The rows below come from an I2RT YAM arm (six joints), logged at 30 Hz.
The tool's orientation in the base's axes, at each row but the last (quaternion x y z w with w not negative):
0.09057, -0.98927, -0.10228, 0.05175
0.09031, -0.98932, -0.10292, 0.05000
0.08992, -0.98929, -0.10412, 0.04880
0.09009, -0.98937, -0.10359, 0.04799
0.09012, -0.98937, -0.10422, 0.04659
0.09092, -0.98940, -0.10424, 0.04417
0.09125, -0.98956, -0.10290, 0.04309
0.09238, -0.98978, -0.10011, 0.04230
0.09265, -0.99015, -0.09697, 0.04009
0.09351, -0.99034, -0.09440, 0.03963
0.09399, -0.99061, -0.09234, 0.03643
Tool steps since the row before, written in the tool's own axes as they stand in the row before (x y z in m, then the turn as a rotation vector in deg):
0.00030, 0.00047, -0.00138, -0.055, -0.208, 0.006
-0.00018, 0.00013, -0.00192, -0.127, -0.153, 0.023
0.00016, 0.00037, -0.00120, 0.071, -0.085, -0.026
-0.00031, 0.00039, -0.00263, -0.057, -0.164, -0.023
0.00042, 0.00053, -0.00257, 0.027, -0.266, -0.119
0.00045, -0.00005, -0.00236, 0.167, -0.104, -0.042
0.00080, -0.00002, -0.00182, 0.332, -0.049, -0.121
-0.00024, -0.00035, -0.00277, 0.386, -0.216, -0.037
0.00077, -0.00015, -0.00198, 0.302, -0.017, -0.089
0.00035, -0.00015, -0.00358, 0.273, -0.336, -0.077
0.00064, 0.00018, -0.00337, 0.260, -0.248, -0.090
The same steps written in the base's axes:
-0.00021, 0.00013, 0.00147, 0.088, -0.189, -0.054
0.00038, -0.00021, 0.00188, 0.147, -0.119, -0.065
-0.00008, 0.00009, 0.00126, -0.052, -0.100, 0.013
0.00054, -0.00008, 0.00262, 0.086, -0.152, -0.017
-0.00022, -0.00008, 0.00265, 0.032, -0.285, 0.061
-0.00018, -0.00060, 0.00232, -0.141, -0.140, 0.030
-0.00059, -0.00053, 0.00182, -0.304, -0.134, 0.130
0.00058, -0.00082, 0.00262, -0.337, -0.289, 0.017
-0.00054, -0.00066, 0.00195, -0.284, -0.091, 0.102
0.00003, -0.00085, 0.00350, -0.200, -0.391, 0.027
-0.00036, -0.00054, 0.00337, -0.202, -0.305, 0.055

